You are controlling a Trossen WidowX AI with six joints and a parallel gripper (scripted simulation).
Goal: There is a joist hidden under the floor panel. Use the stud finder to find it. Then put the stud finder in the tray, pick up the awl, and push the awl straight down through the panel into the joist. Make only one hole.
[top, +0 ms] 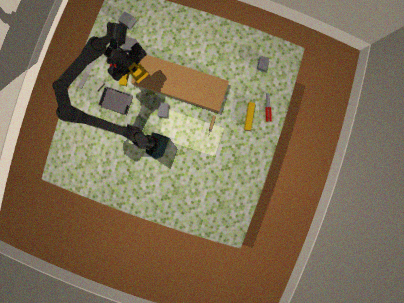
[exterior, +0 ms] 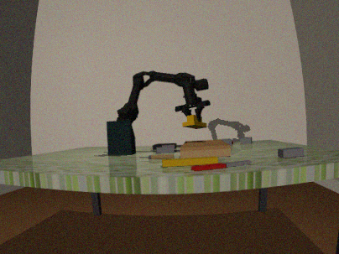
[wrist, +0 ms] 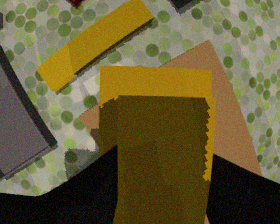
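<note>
Right now the yellow stud finder is 2 cm to the right of my gripper tip, 2 cm above it and 1 cm behind it. Also, from my gripper tip: grey tray (17 cm behind, 12 cm below, 11 cm to the left); red level (22 cm to the left, 12 cm below, 11 cm ahead); indicator light (4 cm above, 3 cm to the right, 2 cm behind).
</note>
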